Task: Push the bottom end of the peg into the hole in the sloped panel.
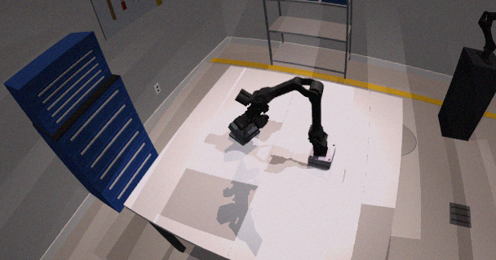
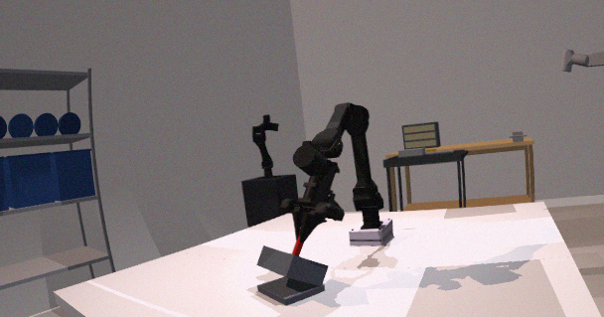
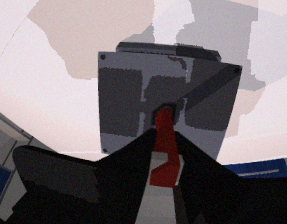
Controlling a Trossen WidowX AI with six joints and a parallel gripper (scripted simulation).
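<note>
Right now my gripper tip is 60 mm above the sloped panel, 30 mm short of it and 10 mm to the left of it. From my gripper tip the other things lie so: red peg 10 mm behind, 10 mm above.
</note>
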